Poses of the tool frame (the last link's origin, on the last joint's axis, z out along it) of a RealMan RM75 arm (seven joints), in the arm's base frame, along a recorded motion.
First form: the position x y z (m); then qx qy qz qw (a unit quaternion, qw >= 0).
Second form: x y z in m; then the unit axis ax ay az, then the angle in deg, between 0 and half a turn. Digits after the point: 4 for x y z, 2 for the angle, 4 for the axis.
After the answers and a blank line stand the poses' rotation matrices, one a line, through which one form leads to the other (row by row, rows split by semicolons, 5 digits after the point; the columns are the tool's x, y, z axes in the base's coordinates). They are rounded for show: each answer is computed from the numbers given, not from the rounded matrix.
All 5 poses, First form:
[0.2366 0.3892 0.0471 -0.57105 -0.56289 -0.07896 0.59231]
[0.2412 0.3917 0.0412 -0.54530 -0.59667 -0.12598 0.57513]
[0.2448 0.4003 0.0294 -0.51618 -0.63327 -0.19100 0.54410]
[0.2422 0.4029 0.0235 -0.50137 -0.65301 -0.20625 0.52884]
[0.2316 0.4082 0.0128 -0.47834 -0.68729 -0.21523 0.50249]
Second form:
[0.2366 0.3892 0.0471 -0.7087 -0.6986 -0.0980 107.36]
[0.2412 0.3917 0.0412 -0.6666 -0.7294 -0.1540 109.78]
[0.2448 0.4003 0.0294 -0.6152 -0.7548 -0.2276 114.07]
[0.2422 0.4029 0.0235 -0.5907 -0.7694 -0.2430 116.15]
[0.2316 0.4082 0.0128 -0.5533 -0.7949 -0.2489 119.67]

0.35385 0.73641 -0.57663; 0.54933 0.33534 0.76536; 0.75698 -0.58758 -0.28587
0.25624 0.79563 -0.54892; 0.50581 0.37356 0.77756; 0.82371 -0.47689 -0.30672
0.12497 0.86161 -0.49194; 0.44592 0.39415 0.80362; 0.88631 -0.31980 -0.33495
0.06208 0.87294 -0.48386; 0.43665 0.41218 0.79965; 0.89749 -0.26092 -0.35558
-0.03739 0.87382 -0.48481; 0.44122 0.44973 0.77658; 0.89662 -0.18487 -0.40236

